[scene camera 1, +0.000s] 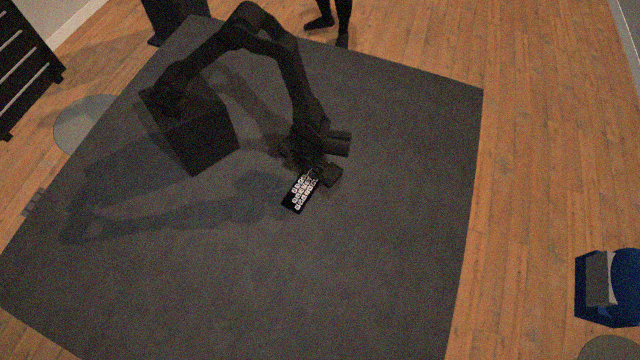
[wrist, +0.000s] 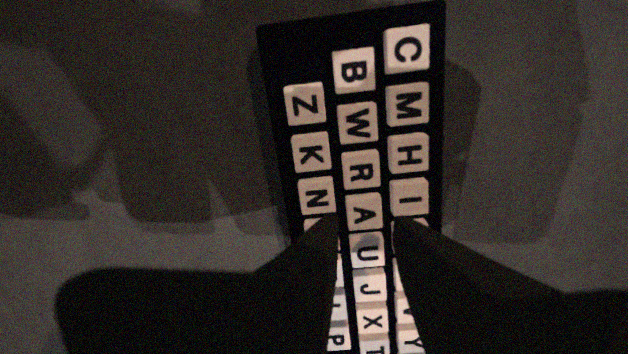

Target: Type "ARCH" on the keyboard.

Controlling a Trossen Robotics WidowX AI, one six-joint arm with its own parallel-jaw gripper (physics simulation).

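Seen in the pictures: gripper, fingertip midpoint: (scene camera 1: 309, 175) (wrist: 364, 226); arm's base, link origin: (scene camera 1: 174, 111).
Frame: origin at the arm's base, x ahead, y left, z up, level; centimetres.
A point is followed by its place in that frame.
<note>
The black keyboard (scene camera 1: 300, 195) @[x 35.3, y 1.1, z -21.3 cm] (wrist: 300, 45) @[x 34.2, y 14.1, z -21.8 cm] with pale letter keys lies on the dark mat. In the wrist view it runs top to bottom, its letters turned sideways. The A key (wrist: 364, 210) @[x 35.3, y 7.9, z -21.2 cm] shows between the fingertips, with the R key (wrist: 361, 168) @[x 35.5, y 9.6, z -21.2 cm] just above it. The C key (wrist: 407, 49) @[x 37.5, y 13.2, z -21.2 cm] is at the top right and the H key (wrist: 408, 152) @[x 37.2, y 9.8, z -21.2 cm] is above the I key (wrist: 409, 198) @[x 37.0, y 8.1, z -21.2 cm]. My gripper (scene camera 1: 312, 171) @[x 35.2, y 7.7, z -20.4 cm] (wrist: 364, 226) @[x 35.2, y 7.7, z -20.4 cm] is partly open and empty, over the keyboard. The fingers hide some keys of the outer rows. Fingertip height is unclear.
The dark mat (scene camera 1: 350, 280) @[x 57.7, y -14.9, z -22.9 cm] lies on a wooden floor (scene camera 1: 530, 200). The arm's black base block (scene camera 1: 205, 142) @[x 6.0, y 0.3, z -11.3 cm] stands on it, left of the keyboard. A person's legs (scene camera 1: 344, 22) show at the top. A blue object (scene camera 1: 627, 285) is at the right edge.
</note>
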